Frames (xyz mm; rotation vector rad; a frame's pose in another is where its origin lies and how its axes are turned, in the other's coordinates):
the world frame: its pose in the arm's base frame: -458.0 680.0 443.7 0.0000 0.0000 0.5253
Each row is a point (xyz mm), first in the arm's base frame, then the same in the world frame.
Working: the arm's base frame: its pose in the world frame: 55.2 -818.0 -443.7 0.0000 0.0000 -0.5253

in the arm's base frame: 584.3 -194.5 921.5
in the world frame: 463.2 -1279.3 477.8
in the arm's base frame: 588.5 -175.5 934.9
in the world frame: 476.4 -1264.9 491.2
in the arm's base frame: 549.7 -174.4 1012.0
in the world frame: 443.4 -1244.5 568.3
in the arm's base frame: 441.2 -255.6 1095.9
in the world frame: 308.8 -1260.4 652.2
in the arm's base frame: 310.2 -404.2 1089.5
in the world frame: 120.9 -1323.3 645.8
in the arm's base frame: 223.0 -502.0 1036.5
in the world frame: -3.6 -1364.1 592.8
